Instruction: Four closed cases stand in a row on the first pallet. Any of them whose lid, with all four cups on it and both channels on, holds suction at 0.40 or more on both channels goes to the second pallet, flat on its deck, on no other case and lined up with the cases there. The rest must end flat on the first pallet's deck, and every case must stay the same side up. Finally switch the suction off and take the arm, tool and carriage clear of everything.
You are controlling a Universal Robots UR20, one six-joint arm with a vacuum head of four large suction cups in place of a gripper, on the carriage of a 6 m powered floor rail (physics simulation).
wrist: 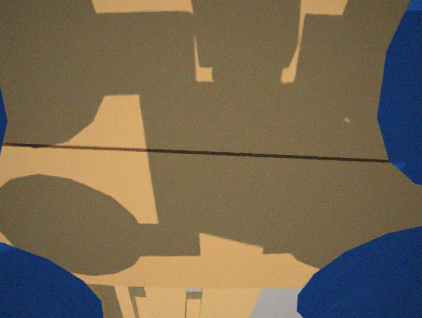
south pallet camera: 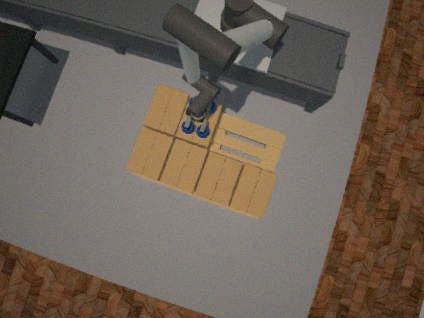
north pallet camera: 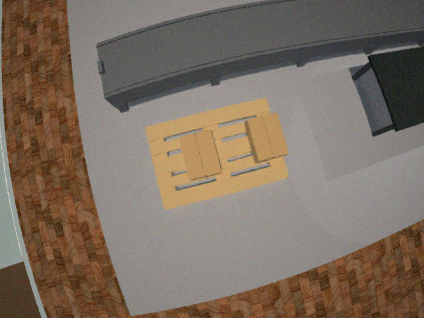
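Pixels of known places: hand at its tool point: [wrist: 197, 219]; arm's base at its link origin: [south pallet camera: 235, 26].
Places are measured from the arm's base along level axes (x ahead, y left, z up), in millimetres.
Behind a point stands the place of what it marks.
Note:
My vacuum head [south pallet camera: 199, 117] @[y -59, x 776, z -161 mm] is over a closed case [south pallet camera: 213, 124] @[y 67, x 782, z -211 mm] [wrist: 260, 200] @[y -23, x 736, z -211 mm] in the back row of the second pallet [south pallet camera: 250, 128] @[y 383, x 667, z -426 mm]. In the wrist view its blue cups stand apart above the lid, holding nothing. That case is flat, square beside the back-left case [south pallet camera: 164, 107] @[y -370, x 769, z -211 mm] and behind the front row [south pallet camera: 185, 165] @[y -46, x 1178, z -211 mm] of several cases, with narrow dark seams between. On the first pallet [north pallet camera: 170, 200] @[y -5667, x 1299, z -426 mm], one case [north pallet camera: 200, 155] @[y -5290, x 1003, z -212 mm] lies flat left of centre. Another case [north pallet camera: 267, 137] @[y -4692, x 1008, z -212 mm] lies at the right end, slightly over the pallet edge. Suction readings do not show.
The grey floor rail [north pallet camera: 200, 55] [south pallet camera: 125, 25] runs behind both pallets. My arm [south pallet camera: 200, 37] @[y -44, x 653, z 922 mm] reaches from its carriage over the second pallet. A dark table [north pallet camera: 400, 90] @[y -3208, x 923, z -40 mm] [south pallet camera: 12, 60] @[y -1703, x 802, z -41 mm] stands between the pallets. Deck slots show right of the case under the cups.

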